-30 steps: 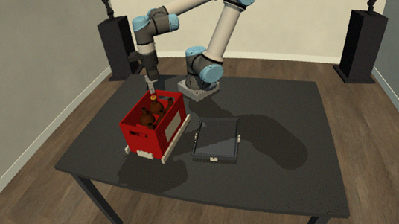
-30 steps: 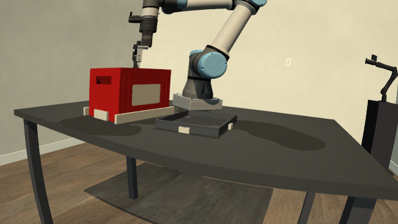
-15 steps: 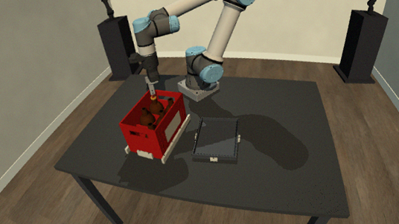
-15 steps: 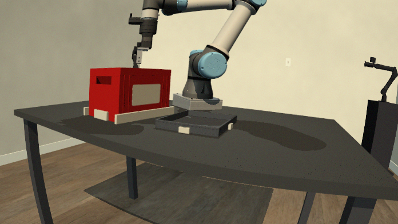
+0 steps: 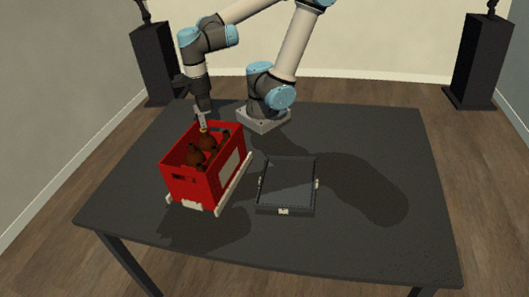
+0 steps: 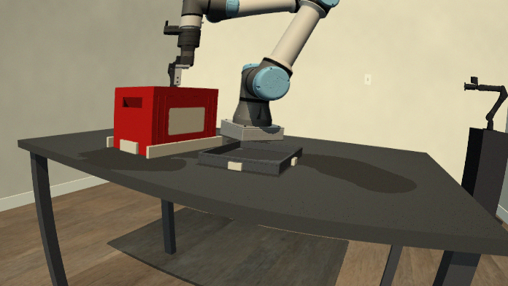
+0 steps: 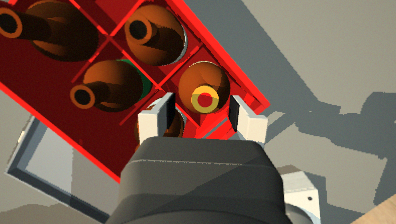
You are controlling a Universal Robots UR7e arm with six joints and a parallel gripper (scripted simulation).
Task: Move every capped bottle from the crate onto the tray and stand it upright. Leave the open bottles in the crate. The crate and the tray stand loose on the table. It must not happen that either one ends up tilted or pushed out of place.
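Now: hand 12 cm above the brown capped bottle. The rest, counted from my hand: dark tray (12 cm ahead, 31 cm to the left, 19 cm below); then red crate (10 cm ahead, 2 cm to the left, 12 cm below).
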